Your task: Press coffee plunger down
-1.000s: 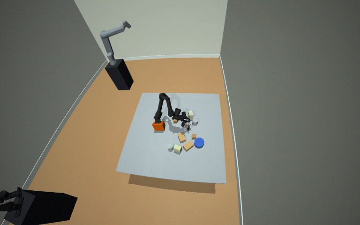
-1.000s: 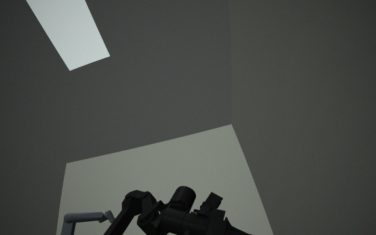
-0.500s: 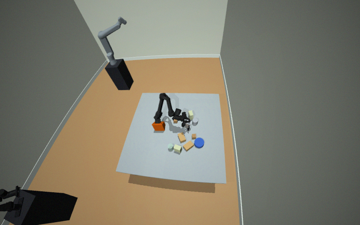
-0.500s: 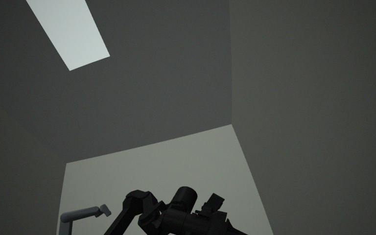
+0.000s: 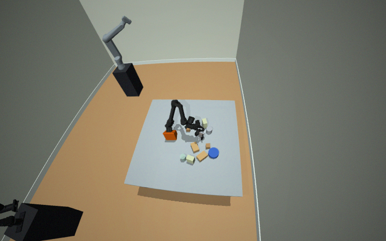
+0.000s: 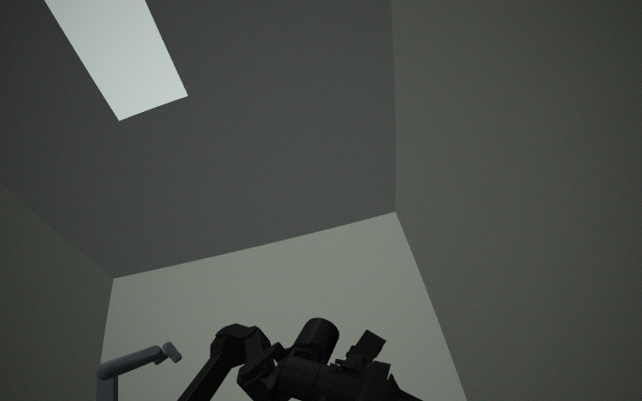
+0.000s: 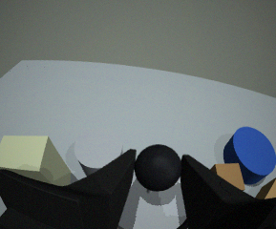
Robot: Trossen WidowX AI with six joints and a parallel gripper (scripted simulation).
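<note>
The coffee plunger lies 20 mm behind my gripper tip and 70 mm below it. The rest, counted from my gripper tip: grey cylinder 60 mm ahead, 80 mm to the left, 140 mm below; then blue disc 120 mm ahead, 220 mm to the right, 150 mm below; then coffee press 20 mm behind, 10 mm to the right, 90 mm below.
</note>
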